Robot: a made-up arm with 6 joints.
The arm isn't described. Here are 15 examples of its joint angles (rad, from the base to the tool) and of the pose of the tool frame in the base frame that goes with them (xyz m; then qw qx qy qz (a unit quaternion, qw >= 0)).
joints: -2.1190 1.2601 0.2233 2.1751 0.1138 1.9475
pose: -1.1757 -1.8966 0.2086 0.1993 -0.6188 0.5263 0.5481
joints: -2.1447 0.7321 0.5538 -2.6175 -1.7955 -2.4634
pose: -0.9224 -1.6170 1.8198 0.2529 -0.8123 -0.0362 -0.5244
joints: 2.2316 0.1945 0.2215 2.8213 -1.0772 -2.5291
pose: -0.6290 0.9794 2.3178 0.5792 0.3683 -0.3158 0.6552
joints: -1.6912 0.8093 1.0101 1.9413 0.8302 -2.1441
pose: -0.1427 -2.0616 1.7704 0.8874 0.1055 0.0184 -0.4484
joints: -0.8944 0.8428 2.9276 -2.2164 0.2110 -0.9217
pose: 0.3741 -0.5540 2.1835 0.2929 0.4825 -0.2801 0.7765
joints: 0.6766 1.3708 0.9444 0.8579 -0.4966 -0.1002
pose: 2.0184 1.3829 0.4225 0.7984 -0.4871 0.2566 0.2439
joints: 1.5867 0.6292 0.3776 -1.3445 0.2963 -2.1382
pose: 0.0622 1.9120 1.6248 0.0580 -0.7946 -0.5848 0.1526
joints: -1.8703 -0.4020 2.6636 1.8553 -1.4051 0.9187
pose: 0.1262 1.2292 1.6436 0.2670 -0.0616 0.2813 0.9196
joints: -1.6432 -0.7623 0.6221 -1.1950 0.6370 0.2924
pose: -0.0117 0.9665 2.4516 0.4220 -0.2200 -0.8249 -0.3052
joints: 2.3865 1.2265 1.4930 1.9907 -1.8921 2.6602
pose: -1.3510 1.5800 1.3880 0.3018 0.9240 0.1260 0.1980
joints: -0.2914 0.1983 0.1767 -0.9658 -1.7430 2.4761
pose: 1.0672 -0.1991 1.9321 0.5755 -0.4443 -0.0454 0.6851
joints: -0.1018 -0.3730 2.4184 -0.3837 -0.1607 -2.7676
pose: -1.3578 0.0910 2.0612 0.0776 0.2473 -0.0026 0.9658
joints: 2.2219 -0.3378 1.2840 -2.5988 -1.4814 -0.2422
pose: 0.4660 -0.7317 2.5354 0.7421 0.0651 -0.0888 -0.6612
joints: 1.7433 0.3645 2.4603 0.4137 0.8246 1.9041
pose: 0.0384 -0.0688 2.4910 0.6143 0.2375 -0.4399 -0.6105
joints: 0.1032 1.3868 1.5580 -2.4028 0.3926 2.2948
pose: 2.5249 0.1802 0.9908 0.9931 0.0618 0.0559 -0.0828
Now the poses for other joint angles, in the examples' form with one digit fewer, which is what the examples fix.
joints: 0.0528 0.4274 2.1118 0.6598 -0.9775 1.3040
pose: 0.671 -0.183 2.627 0.670 -0.598 -0.085 -0.431
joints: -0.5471 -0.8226 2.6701 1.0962 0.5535 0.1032
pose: -1.548 0.941 0.965 0.512 0.232 0.703 0.435
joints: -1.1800 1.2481 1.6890 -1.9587 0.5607 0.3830
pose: 0.827 -2.228 1.453 0.475 0.458 -0.611 -0.438
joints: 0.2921 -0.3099 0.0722 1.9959 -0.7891 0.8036
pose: 0.366 -0.158 2.423 0.268 -0.884 0.155 -0.349
